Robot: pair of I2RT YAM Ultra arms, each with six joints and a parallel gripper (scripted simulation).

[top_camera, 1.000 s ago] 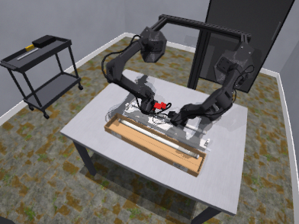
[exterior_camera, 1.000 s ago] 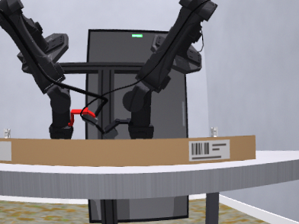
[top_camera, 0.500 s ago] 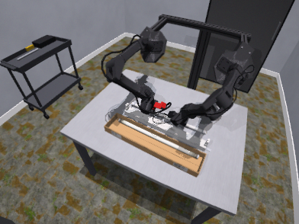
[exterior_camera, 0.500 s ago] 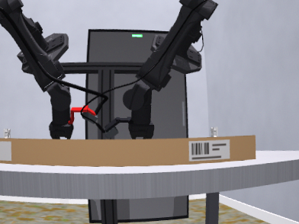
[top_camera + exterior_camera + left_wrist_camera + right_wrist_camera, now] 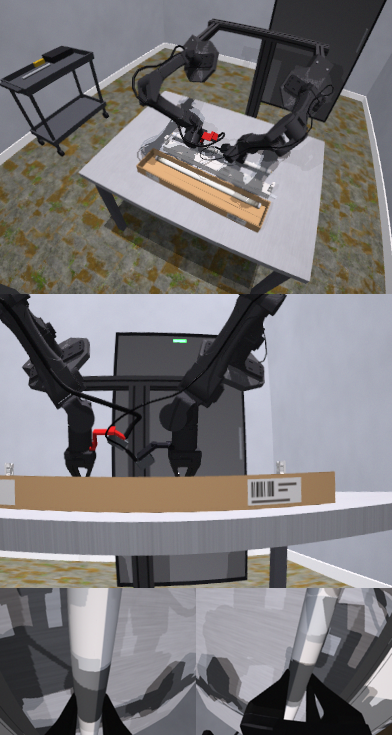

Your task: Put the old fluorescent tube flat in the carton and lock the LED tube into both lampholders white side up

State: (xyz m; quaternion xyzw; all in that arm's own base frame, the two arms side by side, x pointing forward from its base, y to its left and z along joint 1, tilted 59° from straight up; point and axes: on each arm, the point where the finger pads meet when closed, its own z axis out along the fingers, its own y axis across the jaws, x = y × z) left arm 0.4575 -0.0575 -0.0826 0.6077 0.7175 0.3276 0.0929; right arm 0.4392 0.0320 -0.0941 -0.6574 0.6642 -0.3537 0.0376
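My left gripper is now 120 mm to the left of the LED tube and 10 mm above it. From my left hand the other things lie so: light fixture (100 mm to the right, 100 mm ahead, 10 mm above); carton (250 mm ahead, 110 mm to the right, 10 mm below); old fluorescent tube (200 mm ahead, 110 mm to the right, 20 mm below).
The LED tube lies 12 cm to the left of my right hand and 1 cm below it. The rest, counted from my right hand: light fixture: 14 cm to the left, 10 cm ahead, 2 cm above; then carton: 25 cm ahead, 13 cm to the left, 1 cm below; then old fluorescent tube: 20 cm ahead, 13 cm to the left, 2 cm below.
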